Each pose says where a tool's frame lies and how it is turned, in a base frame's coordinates. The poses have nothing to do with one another.
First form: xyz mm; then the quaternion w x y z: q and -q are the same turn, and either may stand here.
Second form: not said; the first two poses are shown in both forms.
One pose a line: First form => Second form
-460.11, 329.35, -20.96, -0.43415, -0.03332, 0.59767, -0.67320 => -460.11, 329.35, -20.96, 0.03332, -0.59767, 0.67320, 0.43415
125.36, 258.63, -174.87, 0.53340, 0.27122, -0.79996, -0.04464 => 125.36, 258.63, -174.87, 0.27122, -0.79996, -0.04464, 0.53340
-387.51, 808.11, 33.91, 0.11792, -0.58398, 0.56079, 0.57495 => -387.51, 808.11, 33.91, -0.58398, 0.56079, 0.57495, 0.11792
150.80, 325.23, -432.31, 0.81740, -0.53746, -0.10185, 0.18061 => 150.80, 325.23, -432.31, -0.53746, -0.10185, 0.18061, 0.81740
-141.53, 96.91, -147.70, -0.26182, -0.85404, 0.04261, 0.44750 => -141.53, 96.91, -147.70, 0.85404, -0.04261, -0.44750, 0.26182
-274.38, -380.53, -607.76, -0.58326, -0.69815, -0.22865, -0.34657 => -274.38, -380.53, -607.76, 0.69815, 0.22865, 0.34657, 0.58326
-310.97, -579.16, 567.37, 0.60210, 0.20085, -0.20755, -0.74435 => -310.97, -579.16, 567.37, 0.20085, -0.20755, -0.74435, 0.60210
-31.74, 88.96, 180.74, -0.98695, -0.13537, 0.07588, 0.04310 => -31.74, 88.96, 180.74, 0.13537, -0.07588, -0.04310, 0.98695
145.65, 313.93, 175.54, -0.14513, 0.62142, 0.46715, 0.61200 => 145.65, 313.93, 175.54, -0.62142, -0.46715, -0.61200, 0.14513
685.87, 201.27, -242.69, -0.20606, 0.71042, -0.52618, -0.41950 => 685.87, 201.27, -242.69, -0.71042, 0.52618, 0.41950, 0.20606
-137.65, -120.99, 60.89, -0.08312, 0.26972, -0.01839, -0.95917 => -137.65, -120.99, 60.89, -0.26972, 0.01839, 0.95917, 0.08312
